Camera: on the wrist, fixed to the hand. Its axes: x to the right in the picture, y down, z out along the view.
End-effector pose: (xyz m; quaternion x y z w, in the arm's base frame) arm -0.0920 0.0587 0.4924 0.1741 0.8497 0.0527 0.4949
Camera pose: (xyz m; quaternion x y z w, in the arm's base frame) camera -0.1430 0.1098 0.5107 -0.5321 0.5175 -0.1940 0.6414
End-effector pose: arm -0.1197 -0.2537 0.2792 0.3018 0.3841 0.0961 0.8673
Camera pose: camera -0.1409 -0.1856 0.2576 -0.1910 0.1810 -0.5386 0.8004
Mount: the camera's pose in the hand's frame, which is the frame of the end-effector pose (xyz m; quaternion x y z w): 0.0257 0.0401 -0.0573 -0.1829 -0.2946 -0.6720 0.6543
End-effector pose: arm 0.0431 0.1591 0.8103 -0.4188 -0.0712 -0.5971 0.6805
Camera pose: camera 0.0621 0.0997 0.7696 0.5265 0.4193 0.7376 0.0536
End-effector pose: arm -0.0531 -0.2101 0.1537 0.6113 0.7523 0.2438 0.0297
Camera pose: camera -0.0429 -0.1997 0.2268 -0.0392 0.8497 0.0971 0.5167
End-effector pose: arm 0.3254 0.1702 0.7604 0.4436 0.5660 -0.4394 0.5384
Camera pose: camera 0.3512 0.2356 0.7359 -0.3180 0.5902 -0.6765 0.3049
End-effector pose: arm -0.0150 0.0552 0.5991 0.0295 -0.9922 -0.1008 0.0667
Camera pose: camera -0.0343 0.0813 0.6662 -0.6442 0.6306 0.3010 0.3110
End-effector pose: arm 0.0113 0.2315 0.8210 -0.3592 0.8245 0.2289 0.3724
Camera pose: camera -0.0570 0.2092 0.8408 -0.7898 0.1465 0.1562 0.5747
